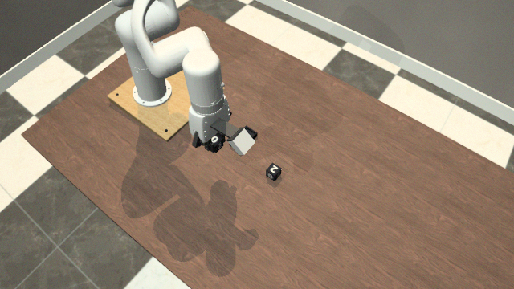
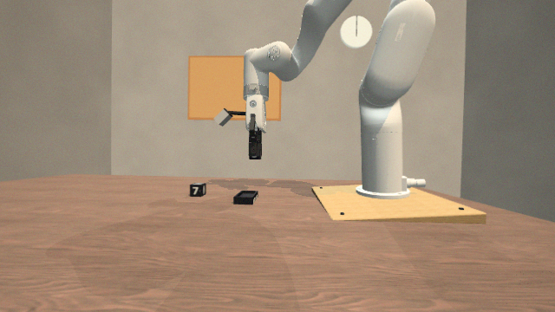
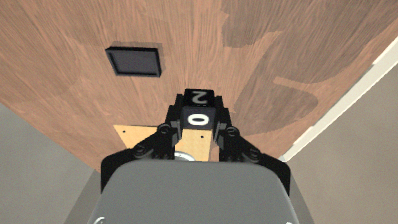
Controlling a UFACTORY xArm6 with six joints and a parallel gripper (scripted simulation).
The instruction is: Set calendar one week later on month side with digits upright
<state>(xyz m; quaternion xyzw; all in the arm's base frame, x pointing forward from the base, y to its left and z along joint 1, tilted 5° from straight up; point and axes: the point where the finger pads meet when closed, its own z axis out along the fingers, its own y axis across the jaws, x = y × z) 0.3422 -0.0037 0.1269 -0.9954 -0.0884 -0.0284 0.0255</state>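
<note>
Now: hand 20 mm past the black tray, 110 mm to the right of it and 120 mm above it. From my hand the other things lie so: black cube 10 mm below.
</note>
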